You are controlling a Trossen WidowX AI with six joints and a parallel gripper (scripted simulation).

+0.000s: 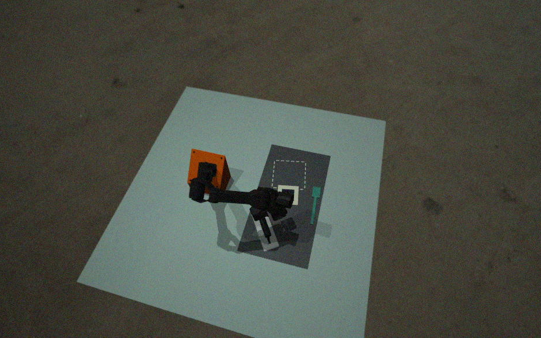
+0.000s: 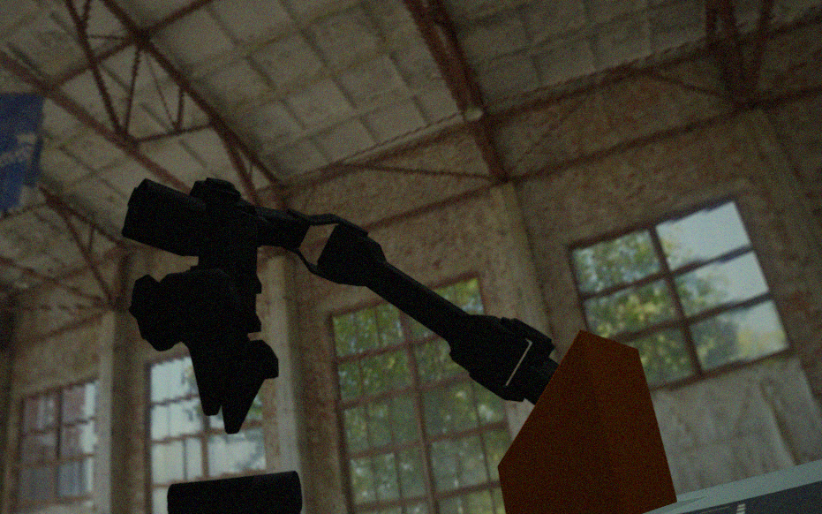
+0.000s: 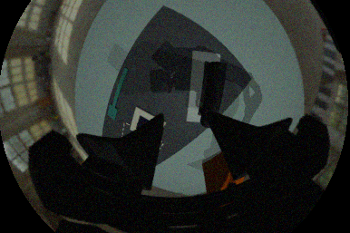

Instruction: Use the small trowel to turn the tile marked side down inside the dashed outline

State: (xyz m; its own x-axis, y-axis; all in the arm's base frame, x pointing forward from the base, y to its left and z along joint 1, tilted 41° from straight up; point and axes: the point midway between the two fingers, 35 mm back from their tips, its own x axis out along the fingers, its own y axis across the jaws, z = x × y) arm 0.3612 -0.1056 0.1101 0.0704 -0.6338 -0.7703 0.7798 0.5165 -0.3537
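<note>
Right now my gripper tip is 90 mm above the small trowel, 60 mm to the left of it and 30 mm past it. Round my gripper tip: tile (170 mm to the left, 120 mm below, 30 mm ahead); then teal spatula-like tool (180 mm ahead, 160 mm to the left, 120 mm below); then dark mat (150 mm below, 140 mm to the left, 40 mm ahead).
</note>
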